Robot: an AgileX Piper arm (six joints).
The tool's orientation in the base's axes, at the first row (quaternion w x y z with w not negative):
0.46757, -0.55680, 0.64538, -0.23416
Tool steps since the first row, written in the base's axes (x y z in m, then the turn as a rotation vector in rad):
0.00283, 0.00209, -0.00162, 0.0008, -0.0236, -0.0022
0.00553, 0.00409, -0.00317, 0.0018, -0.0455, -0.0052
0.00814, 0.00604, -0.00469, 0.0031, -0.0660, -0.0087
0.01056, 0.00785, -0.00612, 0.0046, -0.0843, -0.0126
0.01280, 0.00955, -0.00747, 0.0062, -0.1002, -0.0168
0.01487, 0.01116, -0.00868, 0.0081, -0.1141, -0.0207
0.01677, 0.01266, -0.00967, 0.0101, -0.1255, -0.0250
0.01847, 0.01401, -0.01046, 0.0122, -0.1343, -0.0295
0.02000, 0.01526, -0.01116, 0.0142, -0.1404, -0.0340
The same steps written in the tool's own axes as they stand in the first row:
-0.00124, 0.00048, 0.00364, 0.0229, -0.0050, -0.0035
-0.00243, 0.00095, 0.00711, 0.0445, -0.0089, -0.0060
-0.00359, 0.00142, 0.01048, 0.0650, -0.0122, -0.0078
-0.00466, 0.00188, 0.01361, 0.0836, -0.0147, -0.0087
-0.00566, 0.00233, 0.01653, 0.1001, -0.0164, -0.0089
-0.00664, 0.00273, 0.01922, 0.1145, -0.0179, -0.0085
-0.00760, 0.00300, 0.02164, 0.1268, -0.0184, -0.0074
-0.00849, 0.00316, 0.02376, 0.1367, -0.0181, -0.0054
-0.00934, 0.00331, 0.02568, 0.1441, -0.0171, -0.0030

